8 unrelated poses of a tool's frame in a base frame.
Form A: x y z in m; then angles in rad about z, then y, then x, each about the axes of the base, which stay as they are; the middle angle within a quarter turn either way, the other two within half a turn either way.
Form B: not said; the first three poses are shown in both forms.
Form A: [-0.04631, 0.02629, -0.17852, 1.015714, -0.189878, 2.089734]
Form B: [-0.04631, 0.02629, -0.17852, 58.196, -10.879, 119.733]
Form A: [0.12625, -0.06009, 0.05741, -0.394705, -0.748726, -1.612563]
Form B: [0.12625, -0.06009, 0.05741, -22.615, -42.899, -92.393]
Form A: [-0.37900, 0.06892, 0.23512, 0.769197, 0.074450, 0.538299]
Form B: [-0.37900, 0.06892, 0.23512, 44.072, 4.266, 30.842]
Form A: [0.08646, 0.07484, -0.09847, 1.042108, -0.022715, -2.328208]
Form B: [0.08646, 0.07484, -0.09847, 59.708, -1.301, -133.396]
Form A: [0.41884, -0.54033, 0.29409, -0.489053, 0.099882, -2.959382]
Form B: [0.41884, -0.54033, 0.29409, -28.021, 5.723, -169.560]
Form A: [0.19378, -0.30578, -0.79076, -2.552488, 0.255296, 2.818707]
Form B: [0.19378, -0.30578, -0.79076, -146.247, 14.627, 161.500]
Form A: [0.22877, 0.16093, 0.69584, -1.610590, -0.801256, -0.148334]
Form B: [0.22877, 0.16093, 0.69584, -92.280, -45.909, -8.499]
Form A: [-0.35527, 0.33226, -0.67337, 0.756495, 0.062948, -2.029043]
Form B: [-0.35527, 0.33226, -0.67337, 43.344, 3.607, -116.256]
